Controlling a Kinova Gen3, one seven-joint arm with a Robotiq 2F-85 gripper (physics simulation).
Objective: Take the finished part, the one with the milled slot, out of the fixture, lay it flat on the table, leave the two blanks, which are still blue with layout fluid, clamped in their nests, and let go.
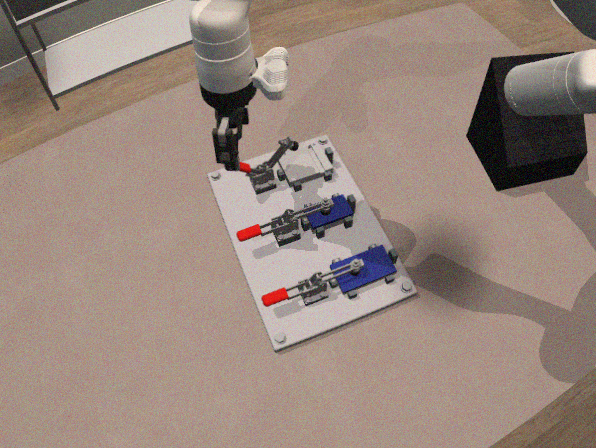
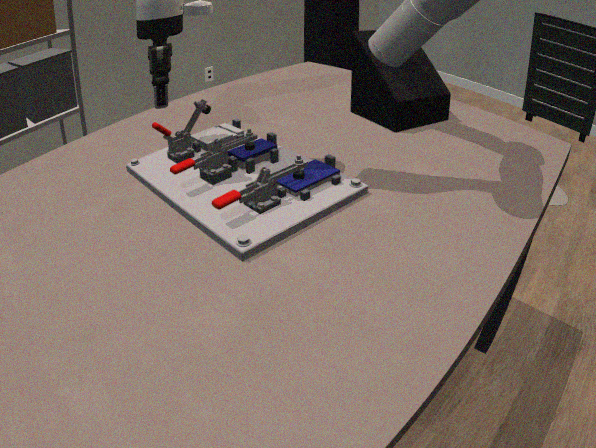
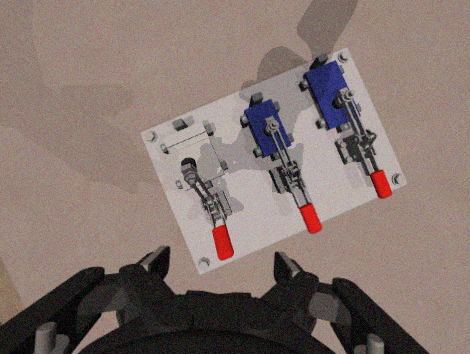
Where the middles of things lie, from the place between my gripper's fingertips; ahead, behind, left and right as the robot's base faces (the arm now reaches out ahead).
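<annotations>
Fixture plate [image 1: 267, 267]: 100 mm left of my hand, 70 mm behind, 130 mm below. Finished part [image 1: 304, 165]: 10 mm right of my hand, 110 mm behind, 110 mm below.
</annotations>
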